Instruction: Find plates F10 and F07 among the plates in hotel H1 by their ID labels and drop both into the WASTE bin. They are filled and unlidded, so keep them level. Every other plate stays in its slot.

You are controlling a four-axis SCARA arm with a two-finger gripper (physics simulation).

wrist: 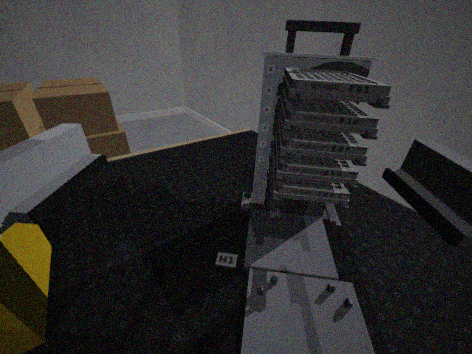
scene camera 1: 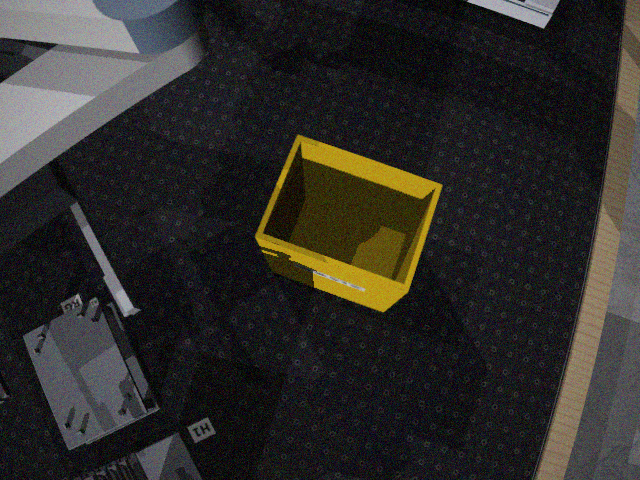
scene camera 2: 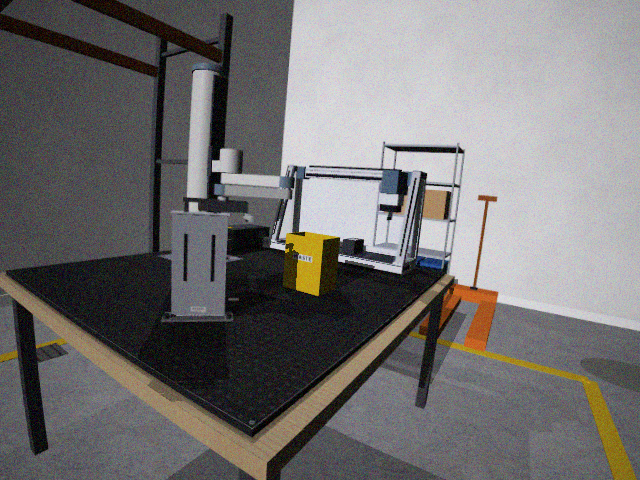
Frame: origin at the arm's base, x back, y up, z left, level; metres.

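Where they show: gripper, fingertip midpoint: (wrist: 244, 150) (scene camera 1: 61, 359).
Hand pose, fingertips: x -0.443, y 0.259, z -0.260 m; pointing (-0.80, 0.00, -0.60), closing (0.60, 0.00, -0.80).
After its pixels a point has its place.
Hotel H1 (scene camera 1: 165, 457) @[y 0.021, x -0.515, z -0.370 m] (scene camera 2: 199, 268) @[y 0.150, x -0.591, z -0.492 m] (wrist: 260, 160) @[y 0.132, x -0.610, z -0.427 m] stands upright with a dark handle on top. In the wrist view several plates lie level, one above another, in its slots; the top plate (wrist: 335, 80) @[y 0.278, x -0.489, z -0.397 m] shows its wells. Their end labels are too dark and small to read. The yellow WASTE bin (scene camera 1: 369, 167) @[y 0.205, x -0.650, z 0.027 m] (scene camera 2: 326, 263) @[y 0.126, x -0.726, z -0.052 m] (wrist: 30, 250) @[y 0.069, x -0.663, z -0.085 m] stands upright, and no plate shows in it. My gripper (wrist: 244, 150) @[y 0.259, x -0.443, z -0.260 m] is open and empty, its fingers wide apart in front of the hotel, with a gap to the plates. In scene camera 1 one finger (scene camera 1: 100, 253) @[y 0.269, x -0.446, z -0.156 m] shows left of the bin.
A pale plate with short pins (scene camera 1: 51, 372) @[y 0.073, x -0.343, z -0.316 m] (wrist: 270, 325) @[y 0.073, x -0.423, z -0.289 m] lies in front of the hotel, beside the RG tag (scene camera 1: 71, 305) @[y 0.013, x -0.305, z -0.228 m]. The H1 tag (scene camera 1: 201, 429) @[y 0.013, x -0.547, z -0.317 m] (wrist: 226, 259) @[y 0.013, x -0.547, z -0.318 m] lies near the hotel base. My arm (scene camera 1: 118, 93) @[y 0.358, x -0.446, z -0.037 m] (scene camera 2: 253, 180) @[y 0.397, x -0.334, z -0.022 m] reaches over the table. A gantry frame (scene camera 2: 346, 172) @[y 0.489, x -0.425, z 0.623 m] stands behind the bin.
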